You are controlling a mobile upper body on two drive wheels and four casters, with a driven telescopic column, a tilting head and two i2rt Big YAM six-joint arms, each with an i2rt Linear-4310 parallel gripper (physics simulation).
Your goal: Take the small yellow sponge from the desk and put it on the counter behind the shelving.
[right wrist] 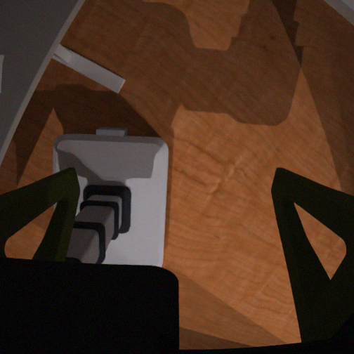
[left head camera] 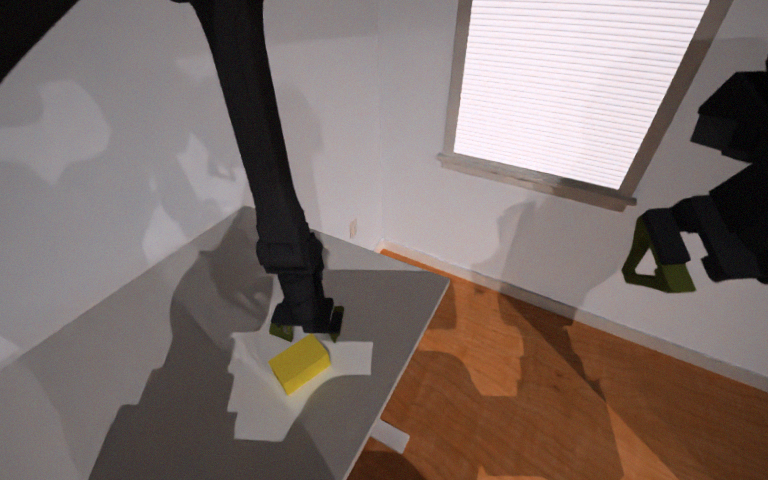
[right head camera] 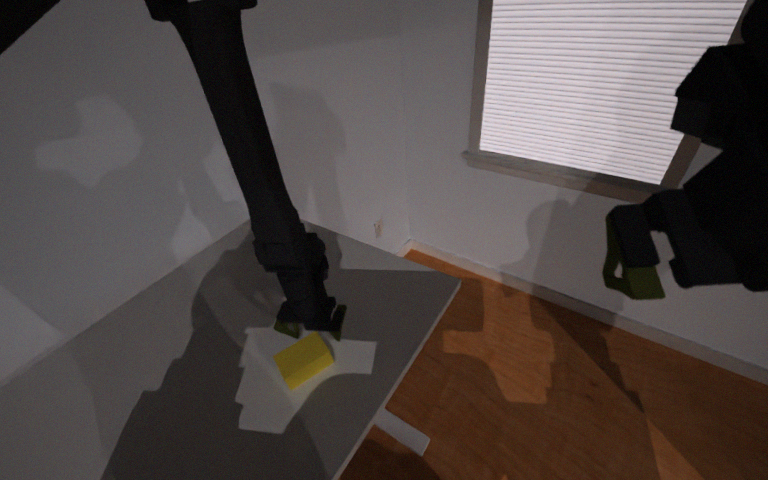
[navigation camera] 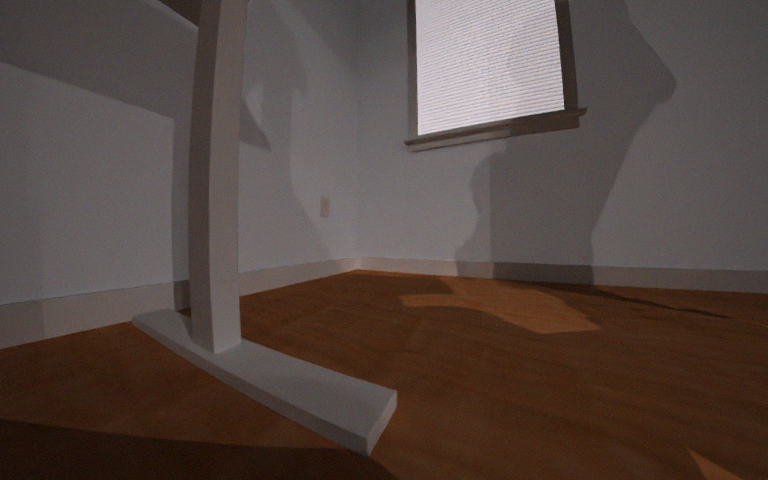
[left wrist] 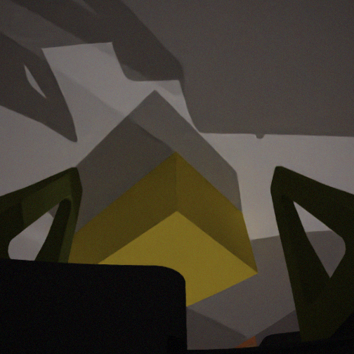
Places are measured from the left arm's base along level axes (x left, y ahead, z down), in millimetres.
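Pixels of known places: left gripper, fingertip midpoint: [left head camera: 313, 339] [right head camera: 318, 337]; right gripper, fingertip midpoint: [left head camera: 671, 272] [right head camera: 661, 276].
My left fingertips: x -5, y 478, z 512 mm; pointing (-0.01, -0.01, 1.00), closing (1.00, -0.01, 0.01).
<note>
Behind a point stands the place of what it marks.
The small yellow sponge [left head camera: 300, 365] {x 1, y 406, z 488 mm} [right head camera: 303, 362] {x -1, y 404, z 488 mm} [left wrist: 180, 250] lies flat on the grey desk [left head camera: 396, 305] {x -182, y 592, z 533 mm} [right head camera: 407, 300] {x -190, y 609, z 533 mm} [left wrist: 300, 75], turned at an angle. My left gripper [left head camera: 312, 339] {x -5, y 478, z 512 mm} [right head camera: 318, 335] {x -5, y 478, z 512 mm} [left wrist: 175, 177] is open and empty, just above and behind the sponge in the head views. In the left wrist view the sponge shows between and below the fingertips, partly covered by the gripper body. My right gripper [left head camera: 659, 280] {x -456, y 326, z 143 mm} [right wrist: 175, 178] is open and empty, off to the right of the desk, above the floor. The counter and shelving do not show in these views.
The desk's leg [navigation camera: 215, 169] {x 50, y 698, z 1141 mm} stands on a long foot [navigation camera: 317, 390] [left head camera: 390, 435] [right wrist: 95, 72] that sticks out over the wooden floor [navigation camera: 509, 384] {x -427, y 642, z 1483 mm}. A light grey base plate [right wrist: 145, 200] lies beside the desk. Walls meet behind the desk; a window [left head camera: 566, 84] {x -854, y 1475, z 243 mm} is at the right.
</note>
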